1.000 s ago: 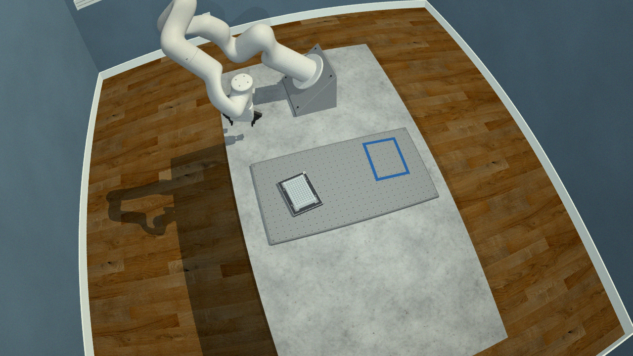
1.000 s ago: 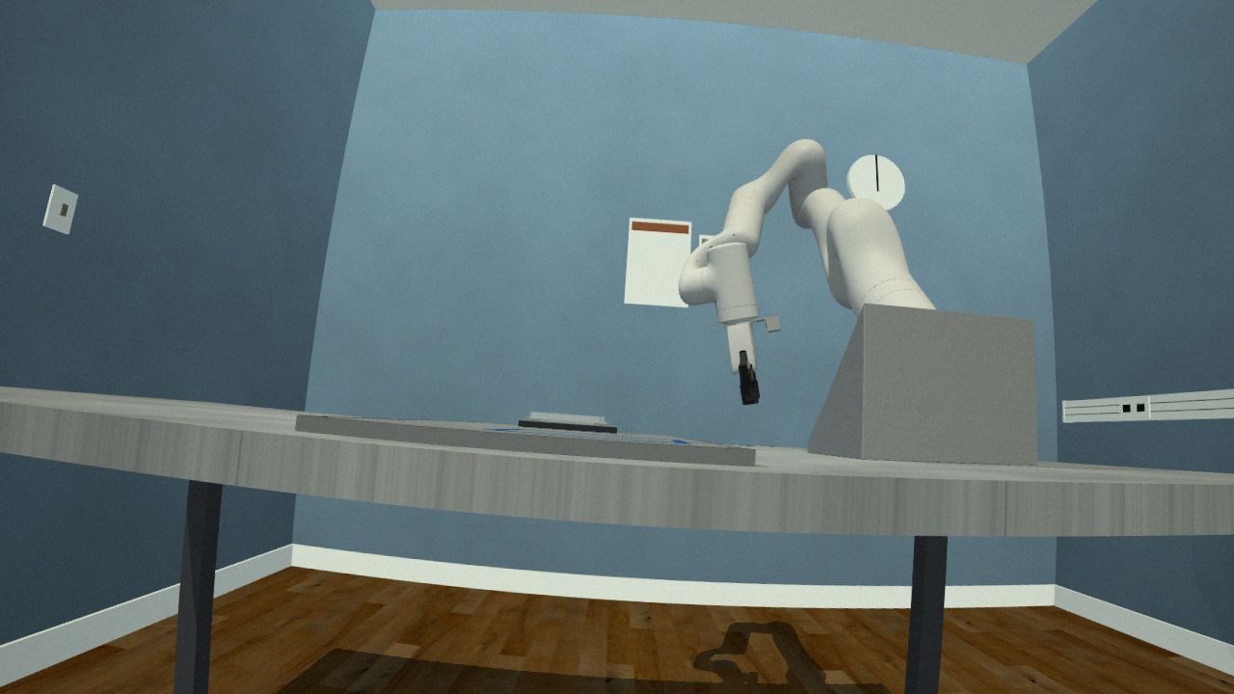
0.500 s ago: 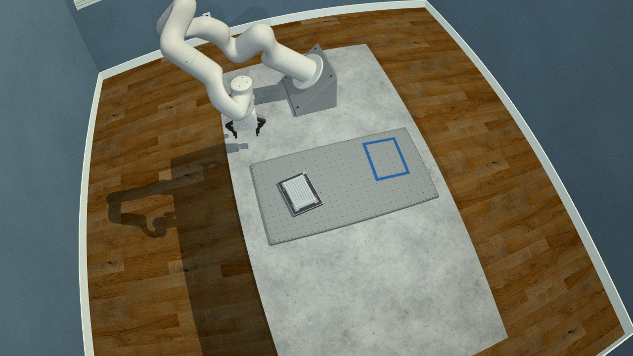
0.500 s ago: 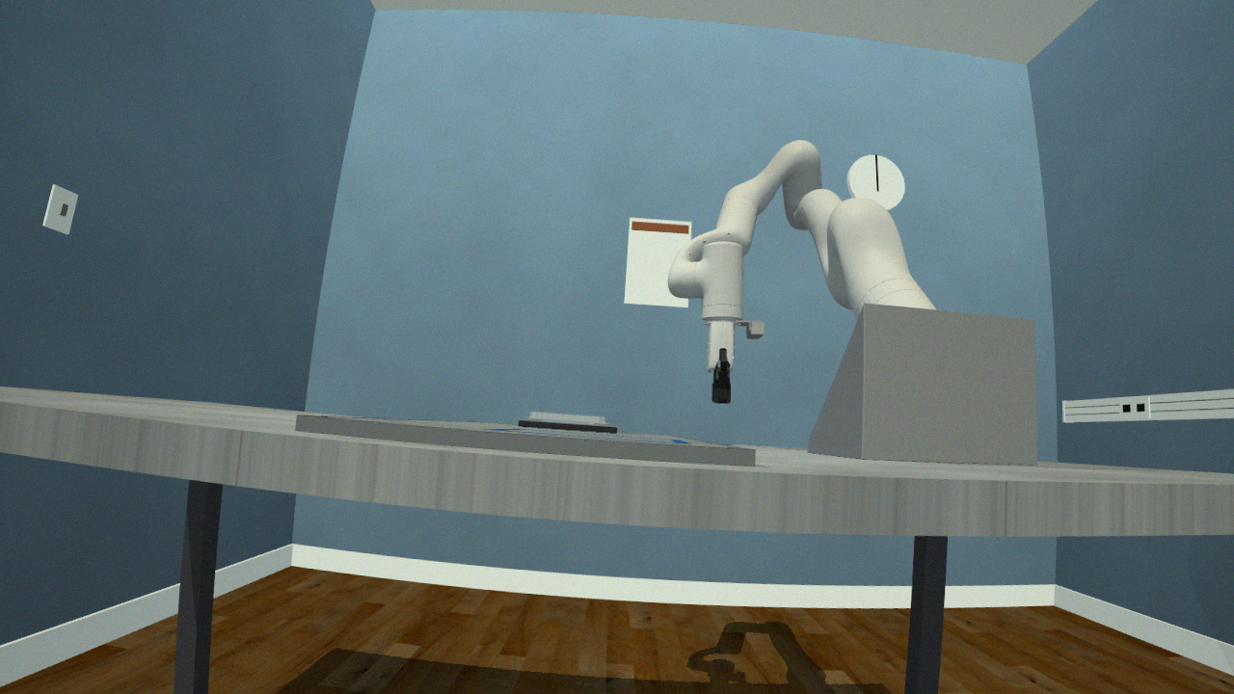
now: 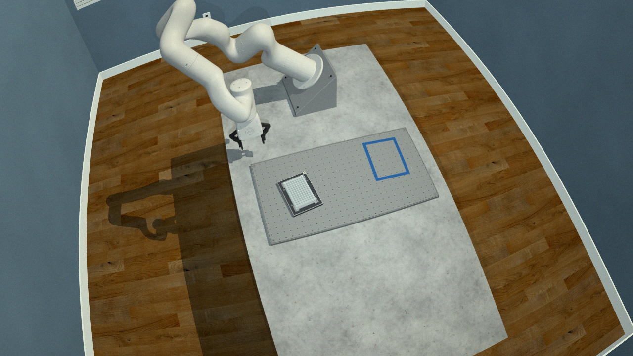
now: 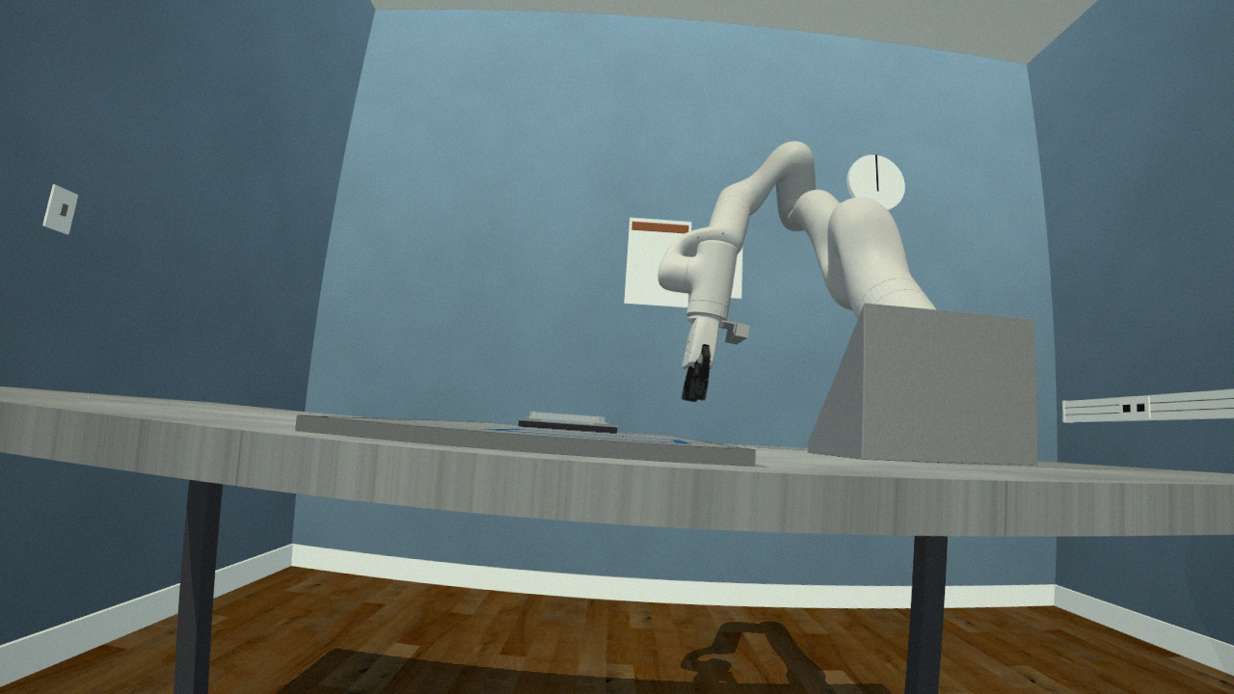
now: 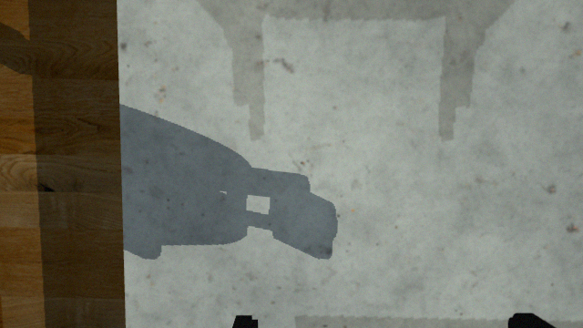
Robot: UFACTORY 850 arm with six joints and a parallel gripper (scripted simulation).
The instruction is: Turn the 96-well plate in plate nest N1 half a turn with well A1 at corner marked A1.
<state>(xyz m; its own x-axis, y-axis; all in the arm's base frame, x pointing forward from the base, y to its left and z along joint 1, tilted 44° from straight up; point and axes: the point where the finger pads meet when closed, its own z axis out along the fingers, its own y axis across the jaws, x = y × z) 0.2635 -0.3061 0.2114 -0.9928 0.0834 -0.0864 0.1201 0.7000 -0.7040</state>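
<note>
The 96-well plate is 260 mm ahead of my hand, 100 mm to the left of it and 70 mm below it. Also, from my hand: dark plate nest: 260 mm ahead, 100 mm to the left, 80 mm below.
</note>
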